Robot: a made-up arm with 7 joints.
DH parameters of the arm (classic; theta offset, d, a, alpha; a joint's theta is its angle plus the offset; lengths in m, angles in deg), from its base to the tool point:
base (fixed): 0 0.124 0 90
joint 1: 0 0.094 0.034 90
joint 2: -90 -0.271 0.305 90
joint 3: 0 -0.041 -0.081 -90
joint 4: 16.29 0 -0.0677 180
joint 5: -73.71 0.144 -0.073 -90
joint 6: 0 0.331 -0.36 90
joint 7: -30.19 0 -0.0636 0
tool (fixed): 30.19 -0.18 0 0
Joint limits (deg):
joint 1: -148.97..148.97
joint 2: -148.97..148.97
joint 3: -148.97..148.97
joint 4: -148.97..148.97
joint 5: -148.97..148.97
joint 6: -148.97..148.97
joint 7: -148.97..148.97
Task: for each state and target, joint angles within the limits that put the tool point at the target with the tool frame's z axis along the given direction. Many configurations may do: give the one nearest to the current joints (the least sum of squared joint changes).
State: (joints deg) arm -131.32 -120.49 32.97 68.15 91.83 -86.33 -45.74
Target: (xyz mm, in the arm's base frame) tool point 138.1 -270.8 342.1 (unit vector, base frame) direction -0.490 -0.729 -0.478
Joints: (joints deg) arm -148.97 -124.20 53.06 64.39 76.54 -91.07 -51.56
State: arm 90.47 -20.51 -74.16 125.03 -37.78 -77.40 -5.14
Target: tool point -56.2 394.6 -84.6 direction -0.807 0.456 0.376
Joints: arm 56.91 -60.11 -61.82 97.60 -11.98 -83.12 -2.27
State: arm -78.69 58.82 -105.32 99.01 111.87 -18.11 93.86
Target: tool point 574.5 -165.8 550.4 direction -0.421 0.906 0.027
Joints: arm -28.88 104.92 -141.13 120.65 96.04 -58.80 100.54
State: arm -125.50 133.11 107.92 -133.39 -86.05 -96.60 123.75
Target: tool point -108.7 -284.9 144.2 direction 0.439 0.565 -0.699
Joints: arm -142.20 148.97 118.86 -138.26 -83.77 -141.58 125.03
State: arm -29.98 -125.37 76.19 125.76 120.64 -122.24 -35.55
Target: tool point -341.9 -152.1 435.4 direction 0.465 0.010 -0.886
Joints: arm -48.91 -141.56 76.12 123.87 117.98 -130.56 -36.17
